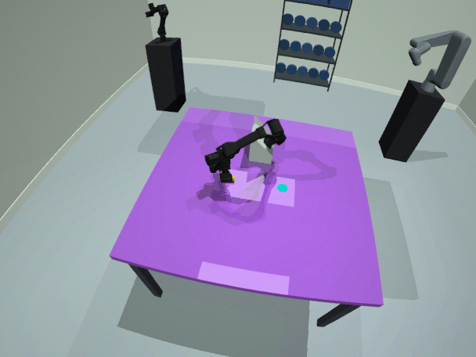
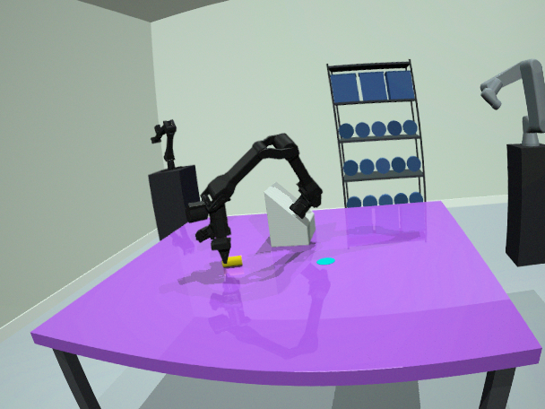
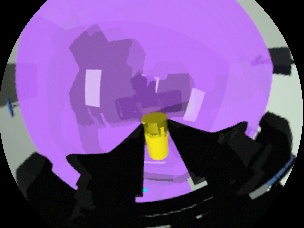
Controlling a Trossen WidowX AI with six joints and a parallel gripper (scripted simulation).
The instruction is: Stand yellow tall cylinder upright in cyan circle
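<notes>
Now: the cyan circle 20 mm behind my gripper tip, 330 mm to the left of it and 20 mm below it. The rest, counted from my gripper tip: yellow tall cylinder (10 mm behind, 20 mm to the left).
</notes>
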